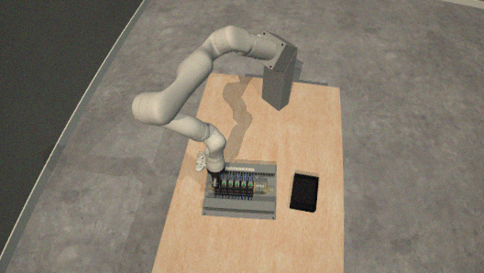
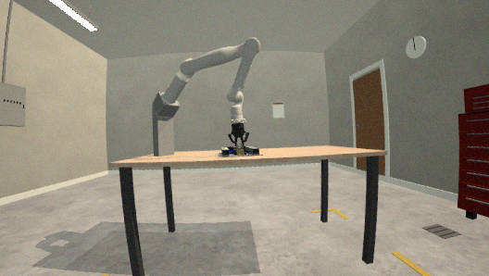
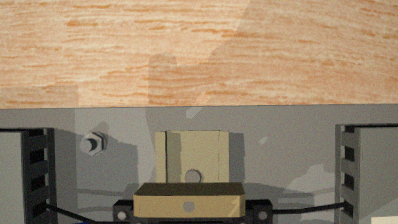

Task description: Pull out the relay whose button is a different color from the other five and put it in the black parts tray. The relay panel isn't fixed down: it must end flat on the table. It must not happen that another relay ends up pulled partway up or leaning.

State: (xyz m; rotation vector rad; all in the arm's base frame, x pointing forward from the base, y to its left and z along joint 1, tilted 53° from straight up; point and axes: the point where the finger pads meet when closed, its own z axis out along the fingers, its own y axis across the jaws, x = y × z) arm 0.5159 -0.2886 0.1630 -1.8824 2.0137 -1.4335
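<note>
The relay lies 1 cm below my hand. Also, from my hand: grey relay panel (10 cm to the left, 3 cm below, 3 cm ahead); then black parts tray (36 cm to the left, 13 cm ahead, 4 cm below).
</note>
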